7 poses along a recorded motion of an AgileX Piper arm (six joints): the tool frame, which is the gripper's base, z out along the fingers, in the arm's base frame.
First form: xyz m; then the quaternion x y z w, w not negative.
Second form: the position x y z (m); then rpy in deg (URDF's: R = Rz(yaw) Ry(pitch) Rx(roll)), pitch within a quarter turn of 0, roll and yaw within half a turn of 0. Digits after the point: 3 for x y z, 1 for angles.
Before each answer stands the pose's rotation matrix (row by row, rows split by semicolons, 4 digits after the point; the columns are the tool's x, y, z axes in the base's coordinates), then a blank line. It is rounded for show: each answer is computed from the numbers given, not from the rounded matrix.
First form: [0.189 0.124 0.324 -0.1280 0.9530 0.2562 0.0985]
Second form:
-0.9478 -0.2945 0.1222; -0.1935 0.8359 0.5136; -0.2533 0.4631 -0.8493

[0.189 0.124 0.324 151.4 14.7 -168.5]
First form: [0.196 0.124 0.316 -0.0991 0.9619 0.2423 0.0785]
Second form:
-0.9680 -0.2287 0.1030; -0.1526 0.8629 0.4817; -0.1991 0.4506 -0.8702

[0.196 0.124 0.316 152.6 11.5 -171.0]
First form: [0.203 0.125 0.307 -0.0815 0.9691 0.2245 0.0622]
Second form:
-0.9790 -0.1859 0.0840; -0.1300 0.8859 0.4452; -0.1571 0.4250 -0.8915

[0.203 0.125 0.307 154.5 9.0 -172.4]
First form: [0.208 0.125 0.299 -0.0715 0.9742 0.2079 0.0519]
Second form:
-0.9844 -0.1609 0.0714; -0.1177 0.9033 0.4125; -0.1308 0.3976 -0.9082

[0.208 0.125 0.299 156.4 7.5 -173.2]
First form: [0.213 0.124 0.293 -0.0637 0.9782 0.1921 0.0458]
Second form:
-0.9877 -0.1422 0.0651; -0.1070 0.9181 0.3817; -0.1141 0.3700 -0.9220

[0.213 0.124 0.293 158.1 6.6 -173.8]
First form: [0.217 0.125 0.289 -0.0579 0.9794 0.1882 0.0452]
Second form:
-0.9892 -0.1304 0.0667; -0.0964 0.9225 0.3739; -0.1103 0.3634 -0.9251

[0.217 0.125 0.289 158.6 6.3 -174.4]
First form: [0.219 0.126 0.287 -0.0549 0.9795 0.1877 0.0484]
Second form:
-0.9893 -0.1257 0.0742; -0.0894 0.9235 0.3730; -0.1154 0.3624 -0.9249

[0.219 0.126 0.287 158.6 6.6 -174.8]
